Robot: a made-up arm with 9 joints. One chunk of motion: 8 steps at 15 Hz.
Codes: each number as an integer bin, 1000 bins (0 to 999) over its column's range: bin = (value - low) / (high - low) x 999, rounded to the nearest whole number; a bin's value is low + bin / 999 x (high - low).
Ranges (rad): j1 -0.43..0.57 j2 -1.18..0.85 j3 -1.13..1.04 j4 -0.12..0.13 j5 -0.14..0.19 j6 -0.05..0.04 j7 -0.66..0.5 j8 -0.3..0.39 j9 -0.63..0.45
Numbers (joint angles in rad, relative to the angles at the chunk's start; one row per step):
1: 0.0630 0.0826 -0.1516 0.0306 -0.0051 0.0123 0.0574 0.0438 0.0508
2: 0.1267 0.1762 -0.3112 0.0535 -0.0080 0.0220 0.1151 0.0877 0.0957
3: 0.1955 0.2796 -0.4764 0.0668 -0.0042 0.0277 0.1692 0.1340 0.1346
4: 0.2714 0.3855 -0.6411 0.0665 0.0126 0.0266 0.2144 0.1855 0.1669
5: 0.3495 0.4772 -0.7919 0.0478 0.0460 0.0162 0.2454 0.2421 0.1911
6: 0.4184 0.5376 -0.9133 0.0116 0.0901 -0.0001 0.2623 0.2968 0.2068
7: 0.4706 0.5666 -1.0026 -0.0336 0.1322 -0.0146 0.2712 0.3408 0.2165
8: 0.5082 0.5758 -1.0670 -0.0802 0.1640 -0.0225 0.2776 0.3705 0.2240
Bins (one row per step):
1: 493 621 450 602 408 692 618 498 630
2: 556 667 377 693 400 799 668 561 671
3: 625 718 301 746 411 862 714 628 707
4: 701 770 225 745 462 850 753 703 737
5: 779 816 156 671 563 735 780 785 760
6: 848 845 100 526 697 554 794 864 774
7: 900 860 59 345 824 393 802 928 783
8: 937 864 29 159 920 305 807 971 790

